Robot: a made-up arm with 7 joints. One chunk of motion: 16 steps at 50 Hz.
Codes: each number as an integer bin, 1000 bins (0 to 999) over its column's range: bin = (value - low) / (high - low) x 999, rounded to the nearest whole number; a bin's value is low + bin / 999 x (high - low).
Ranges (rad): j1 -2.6..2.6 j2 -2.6..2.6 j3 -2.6..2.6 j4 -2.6..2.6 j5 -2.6..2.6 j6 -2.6..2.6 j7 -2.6..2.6
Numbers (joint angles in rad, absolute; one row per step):
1: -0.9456 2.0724 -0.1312 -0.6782 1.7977 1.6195 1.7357
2: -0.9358 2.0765 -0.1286 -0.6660 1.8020 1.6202 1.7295
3: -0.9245 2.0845 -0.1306 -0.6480 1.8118 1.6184 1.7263
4: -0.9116 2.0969 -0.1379 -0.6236 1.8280 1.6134 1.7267
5: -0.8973 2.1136 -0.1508 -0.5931 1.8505 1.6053 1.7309
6: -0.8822 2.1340 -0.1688 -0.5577 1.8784 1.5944 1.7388
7: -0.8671 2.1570 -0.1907 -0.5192 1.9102 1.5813 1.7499
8: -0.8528 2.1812 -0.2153 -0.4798 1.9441 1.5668 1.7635
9: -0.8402 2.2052 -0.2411 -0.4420 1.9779 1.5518 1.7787
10: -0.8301 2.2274 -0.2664 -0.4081 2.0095 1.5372 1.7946
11: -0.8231 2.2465 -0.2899 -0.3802 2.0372 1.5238 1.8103
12: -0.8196 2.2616 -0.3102 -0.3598 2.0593 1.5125 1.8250
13: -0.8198 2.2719 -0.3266 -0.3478 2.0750 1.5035 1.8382
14: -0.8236 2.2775 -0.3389 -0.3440 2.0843 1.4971 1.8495
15: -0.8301 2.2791 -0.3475 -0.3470 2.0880 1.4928 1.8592
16: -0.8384 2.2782 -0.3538 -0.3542 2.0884 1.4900 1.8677
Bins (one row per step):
1: 318 898 474 369 845 811 833
2: 320 898 475 372 846 811 832
3: 322 900 474 375 848 810 831
4: 324 902 473 380 851 809 831
5: 327 906 471 386 855 808 832
6: 330 909 467 392 860 806 834
7: 333 914 463 400 866 803 836
8: 336 919 458 407 873 801 838
9: 338 923 453 415 879 798 841
10: 340 927 448 421 886 795 844
11: 341 931 444 426 891 792 847
12: 342 934 440 430 895 790 850
13: 342 936 437 433 898 788 853
14: 341 937 434 433 900 787 855
15: 340 937 433 433 901 786 857
16: 338 937 432 431 901 786 858

